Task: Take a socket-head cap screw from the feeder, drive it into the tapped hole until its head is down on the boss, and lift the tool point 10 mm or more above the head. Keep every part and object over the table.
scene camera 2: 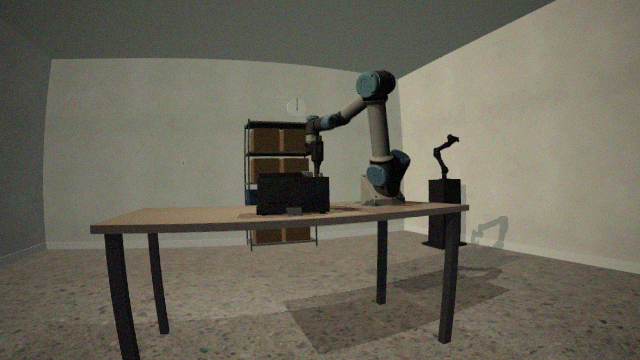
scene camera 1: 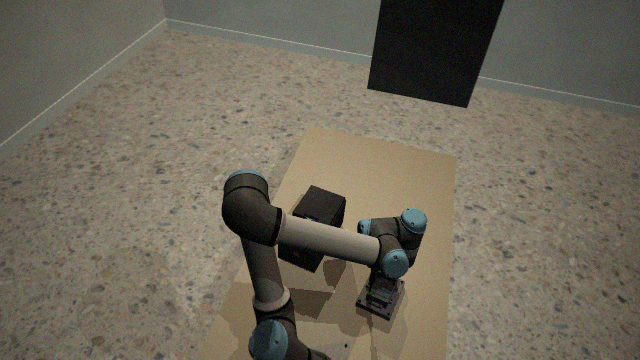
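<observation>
The screwdriver (scene camera 2: 317, 171) points straight down from the wrist in scene camera 2; its lower end passes behind the top edge of the black box-shaped feeder (scene camera 1: 327, 200) (scene camera 2: 293, 194). In scene camera 1 the wrist hides most of the tool, which is over the dark fixture plate (scene camera 1: 392, 306) on the table's right part. The feeder stands to the left of the plate, partly covered by the forearm. The tool tip, any screw on it, the tapped hole and the boss cannot be made out, so whether the tool holds a screw cannot be told.
The tan table (scene camera 1: 390, 175) (scene camera 2: 175, 216) carries the arm's base (scene camera 2: 382, 201). Behind it in scene camera 2 stand a shelf rack (scene camera 2: 272, 123) with boxes and a black pedestal (scene camera 2: 444, 210) with a small arm. A black panel (scene camera 1: 432, 50) shows beyond the table's far end.
</observation>
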